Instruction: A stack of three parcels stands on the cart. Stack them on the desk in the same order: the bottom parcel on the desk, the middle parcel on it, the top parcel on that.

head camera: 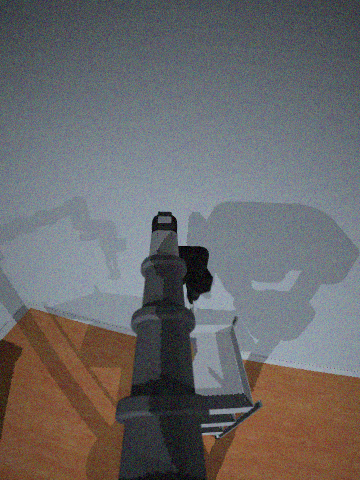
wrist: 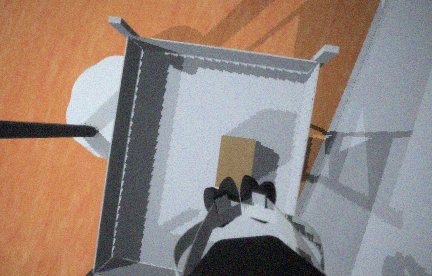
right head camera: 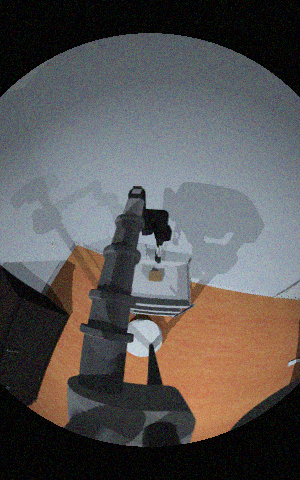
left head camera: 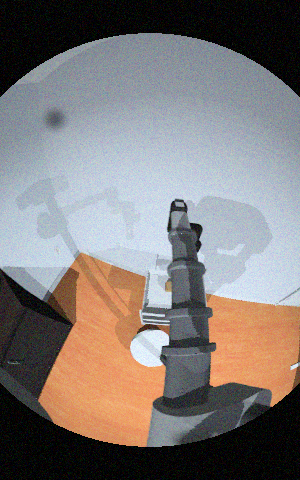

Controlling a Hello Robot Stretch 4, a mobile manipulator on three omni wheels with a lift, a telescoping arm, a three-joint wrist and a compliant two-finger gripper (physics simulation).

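A tan box-shaped parcel sits in the tray of the pale grey cart. Its right side is in shadow in the wrist view. Other parcels cannot be told apart there. My gripper is shut, with its dark fingertips close together and no parcel between them. It hangs above the cart, and in the wrist view its tips overlap the parcel's near edge. The arm hides the parcel in the head camera view. The desk cannot be made out.
A white round object is beside the cart's near end. A dark cabinet stands at the left. A pale wall rises behind the cart. The floor is orange wood.
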